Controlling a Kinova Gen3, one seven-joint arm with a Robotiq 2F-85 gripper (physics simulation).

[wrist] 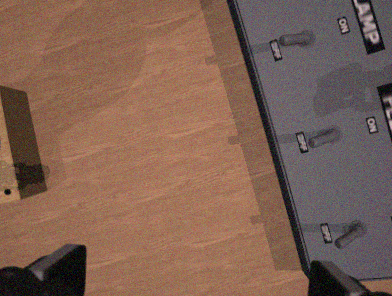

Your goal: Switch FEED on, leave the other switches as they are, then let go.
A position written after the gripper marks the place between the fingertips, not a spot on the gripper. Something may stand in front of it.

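The gripper (196, 279) is visible, and so is a grey panel (304, 90).
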